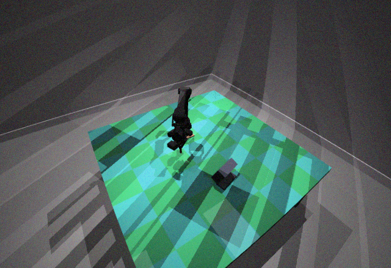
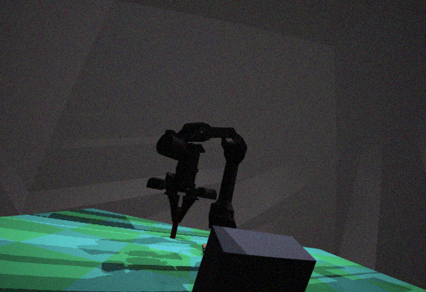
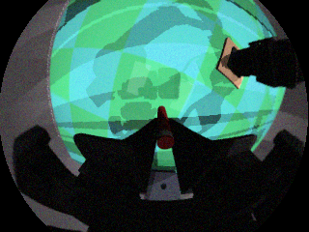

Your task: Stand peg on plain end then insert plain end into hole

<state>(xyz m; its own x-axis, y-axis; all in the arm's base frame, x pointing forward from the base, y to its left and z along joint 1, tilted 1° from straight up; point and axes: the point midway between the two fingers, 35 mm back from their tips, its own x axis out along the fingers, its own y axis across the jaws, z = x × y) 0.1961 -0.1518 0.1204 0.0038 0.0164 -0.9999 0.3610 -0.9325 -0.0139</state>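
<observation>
Right now the sloped panel is 28 cm ahead of my gripper tip, 13 cm to the left of it and 2 cm below it. Round my gripper tip: red peg: 2 cm above.
</observation>
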